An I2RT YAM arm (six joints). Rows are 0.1 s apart.
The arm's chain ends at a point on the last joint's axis. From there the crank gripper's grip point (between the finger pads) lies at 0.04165 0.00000 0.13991 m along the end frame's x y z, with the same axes.
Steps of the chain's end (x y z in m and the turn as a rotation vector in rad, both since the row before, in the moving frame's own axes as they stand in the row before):
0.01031, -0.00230, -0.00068, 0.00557, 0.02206, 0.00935
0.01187, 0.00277, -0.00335, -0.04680, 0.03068, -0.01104
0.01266, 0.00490, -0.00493, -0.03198, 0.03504, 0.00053
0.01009, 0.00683, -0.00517, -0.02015, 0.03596, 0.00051
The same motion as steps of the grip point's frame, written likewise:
0.01339, -0.00267, -0.00163, 0.00557, 0.02206, 0.00935
0.01617, 0.00880, -0.00484, -0.04680, 0.03068, -0.01104
0.01753, 0.00937, -0.00655, -0.03198, 0.03504, 0.00053
0.01509, 0.00966, -0.00679, -0.02015, 0.03596, 0.00051

